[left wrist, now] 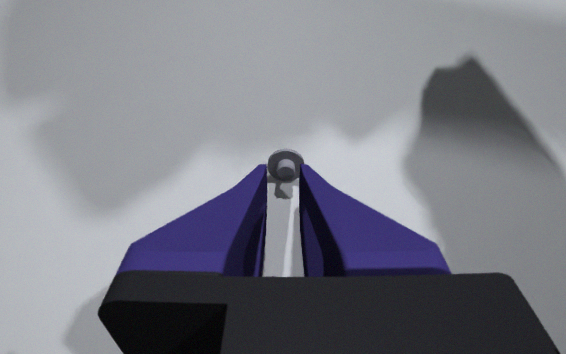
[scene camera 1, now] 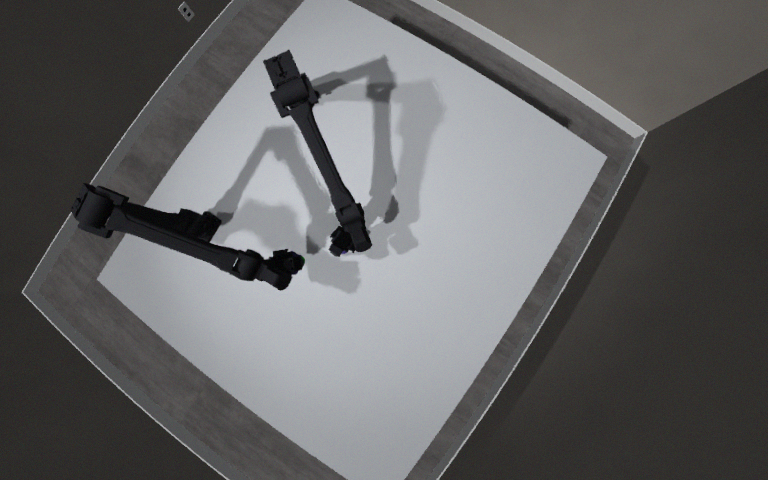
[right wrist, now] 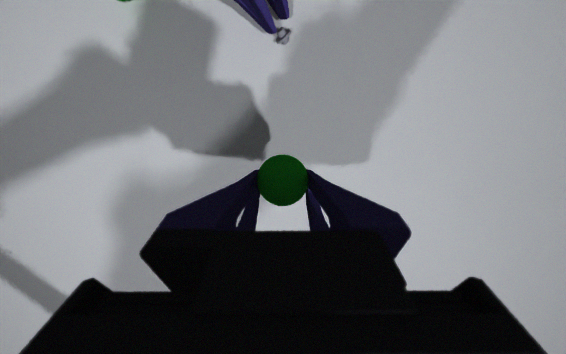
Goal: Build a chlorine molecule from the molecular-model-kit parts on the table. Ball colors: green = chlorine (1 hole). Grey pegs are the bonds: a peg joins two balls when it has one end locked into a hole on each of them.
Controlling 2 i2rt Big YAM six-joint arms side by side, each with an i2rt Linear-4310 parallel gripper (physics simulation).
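A green ball [right wrist: 283,186] [scene camera 1: 302,259] is held between the fingertips of my right gripper [right wrist: 282,176], which is shut on it; its hole does not show. A second green ball [right wrist: 124,0] is cut off at the top edge of the right wrist view. A grey peg [left wrist: 285,167] [right wrist: 283,35] with a round collar shows end-on at the tips of my left gripper [left wrist: 283,177] [right wrist: 278,25]. The left fingers stand close together with a narrow gap. The peg seems just beyond the tips, not gripped. In scene camera 1 the peg is hidden.
The pale table top [scene camera 1: 481,226] has a grey wooden border [scene camera 1: 198,390]. The two arms reach close together near the middle, the left gripper [scene camera 1: 340,249] just right of and above the right one in scene camera 1. Broad arm shadows lie around the parts.
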